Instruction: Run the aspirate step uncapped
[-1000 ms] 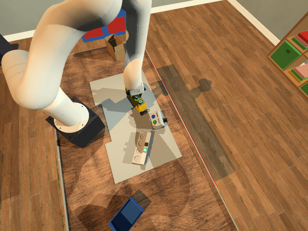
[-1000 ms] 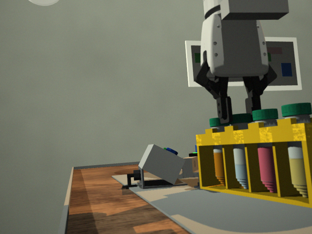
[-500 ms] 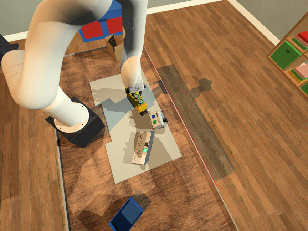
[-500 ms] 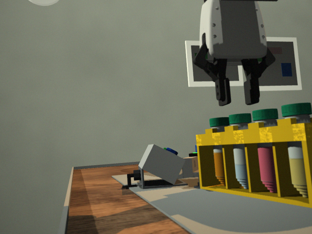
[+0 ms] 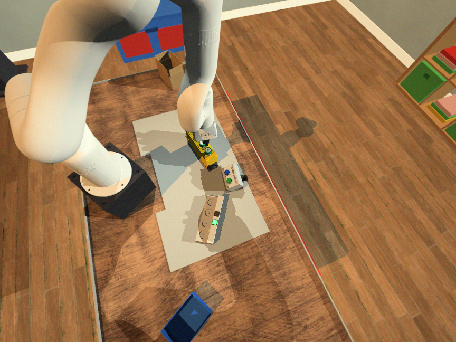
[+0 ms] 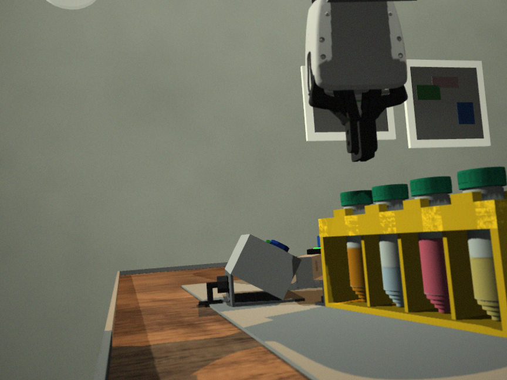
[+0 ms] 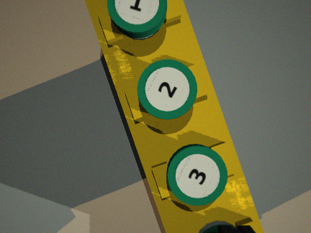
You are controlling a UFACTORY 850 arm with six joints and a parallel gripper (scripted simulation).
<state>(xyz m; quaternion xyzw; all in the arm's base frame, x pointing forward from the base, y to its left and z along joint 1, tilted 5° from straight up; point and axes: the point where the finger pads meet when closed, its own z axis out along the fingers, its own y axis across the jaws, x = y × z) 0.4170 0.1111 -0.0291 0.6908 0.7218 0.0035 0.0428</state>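
Right now my hand is 60 mm above the green cap, 20 mm to the left of it and 10 mm short of it. The rest, counted from my hand: blue cycle key (130 mm to the right, 110 mm below, 80 mm ahead); then grey key housing (140 mm to the right, 120 mm below, 100 mm ahead); then green key (170 mm to the right, 110 mm below, 80 mm ahead).
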